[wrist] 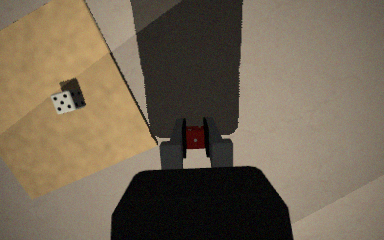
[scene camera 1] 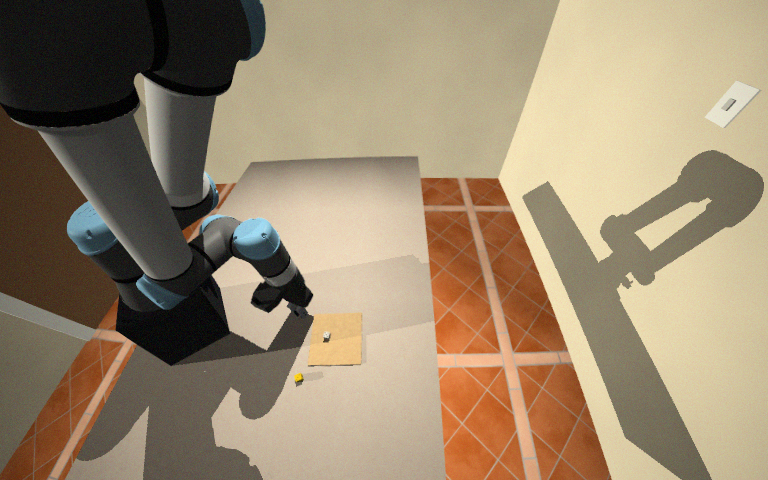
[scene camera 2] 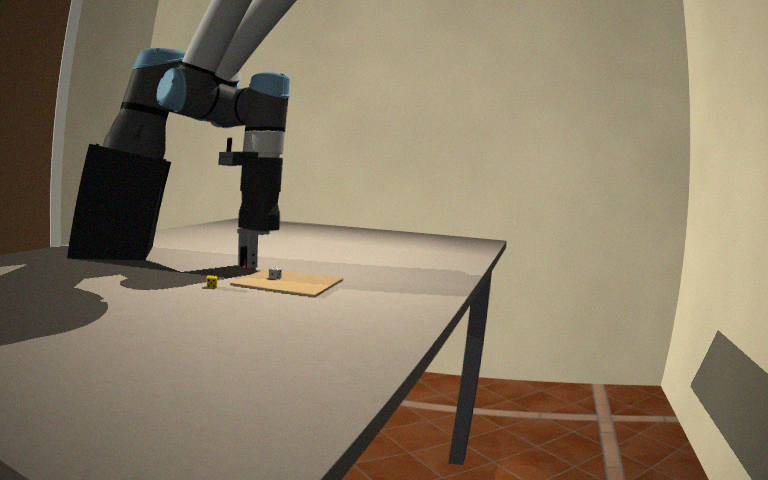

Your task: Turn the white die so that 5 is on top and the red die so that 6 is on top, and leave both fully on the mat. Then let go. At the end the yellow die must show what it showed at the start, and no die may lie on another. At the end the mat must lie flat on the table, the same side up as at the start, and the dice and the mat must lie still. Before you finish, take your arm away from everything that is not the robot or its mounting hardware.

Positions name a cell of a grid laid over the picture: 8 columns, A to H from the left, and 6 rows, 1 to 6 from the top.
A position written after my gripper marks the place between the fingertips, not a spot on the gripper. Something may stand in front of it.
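Note:
You'd see my gripper (scene camera 1: D4) there, and a tan mat (scene camera 1: D5) too. From the wrist, the mat (wrist: B2) is visible, and so is my gripper (wrist: E4). Then my gripper (scene camera 2: C4) is visible again, together with the mat (scene camera 2: D4).

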